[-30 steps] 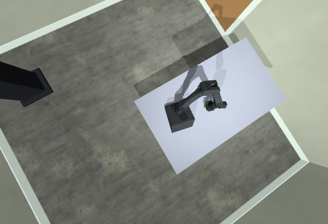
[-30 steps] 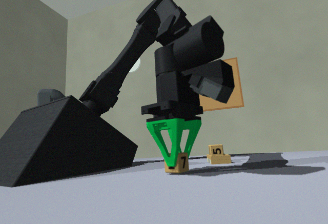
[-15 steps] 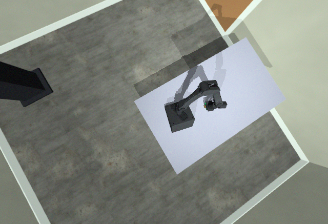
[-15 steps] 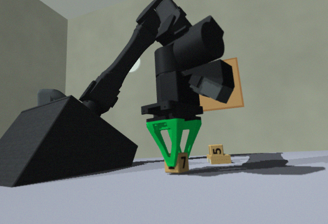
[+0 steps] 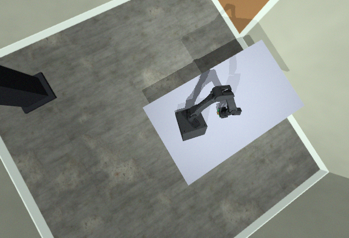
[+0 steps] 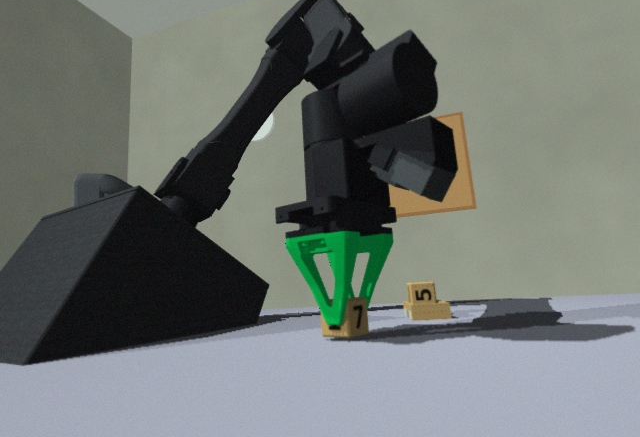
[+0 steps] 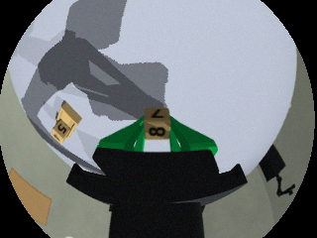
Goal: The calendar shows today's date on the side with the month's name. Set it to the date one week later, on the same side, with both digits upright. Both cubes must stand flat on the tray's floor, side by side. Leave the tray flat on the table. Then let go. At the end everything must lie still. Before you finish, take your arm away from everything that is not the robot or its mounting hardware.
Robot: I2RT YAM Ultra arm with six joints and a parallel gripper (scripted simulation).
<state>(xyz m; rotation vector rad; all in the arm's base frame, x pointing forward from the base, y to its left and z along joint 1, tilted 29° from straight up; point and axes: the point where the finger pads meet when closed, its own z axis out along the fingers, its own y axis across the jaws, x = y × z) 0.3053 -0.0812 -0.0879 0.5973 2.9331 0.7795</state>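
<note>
My hand is right at the wooden cube. Round my hand: wooden tray (160 mm to the left, 50 mm ahead, 10 mm below).
</note>
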